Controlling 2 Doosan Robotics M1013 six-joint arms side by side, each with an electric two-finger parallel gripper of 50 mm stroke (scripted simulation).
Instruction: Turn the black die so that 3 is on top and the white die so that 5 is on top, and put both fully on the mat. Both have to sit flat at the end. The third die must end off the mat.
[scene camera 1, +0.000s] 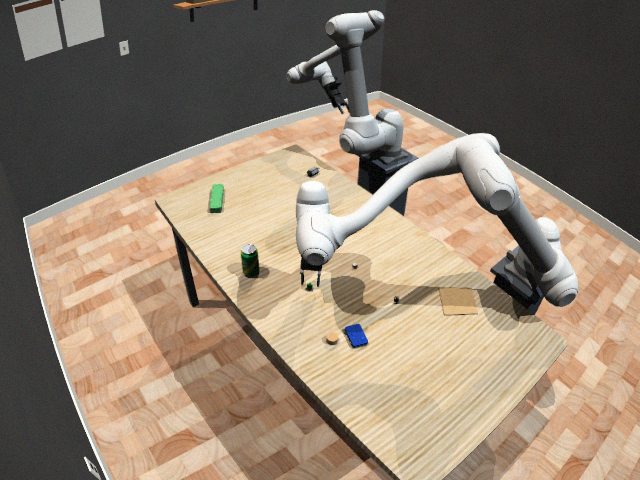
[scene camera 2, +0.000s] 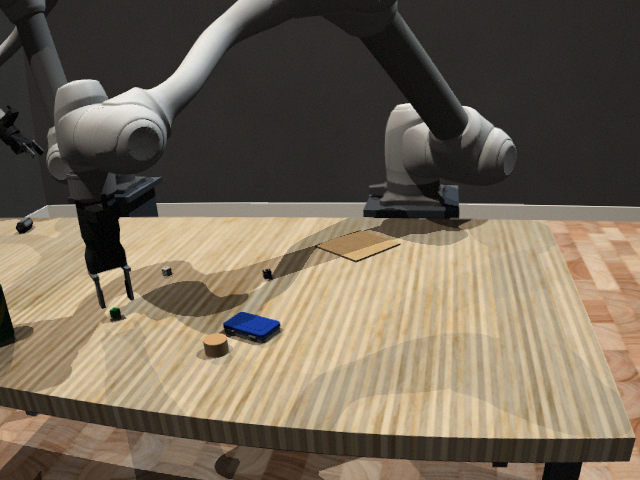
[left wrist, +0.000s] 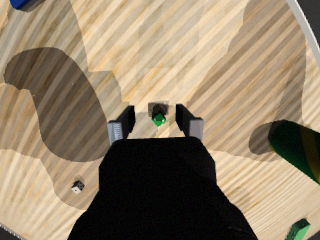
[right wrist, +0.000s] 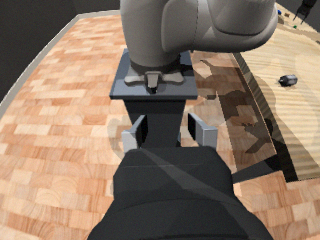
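Note:
My left gripper (scene camera 2: 116, 302) is visible, in the left wrist view (left wrist: 155, 112) too; my right gripper (right wrist: 167, 122) is visible as well. A tan mat (scene camera 2: 358, 245) is also present in scene camera 1 (scene camera 1: 455, 301). The mat is out of frame in the left wrist view; in the right wrist view it is likewise out of frame.

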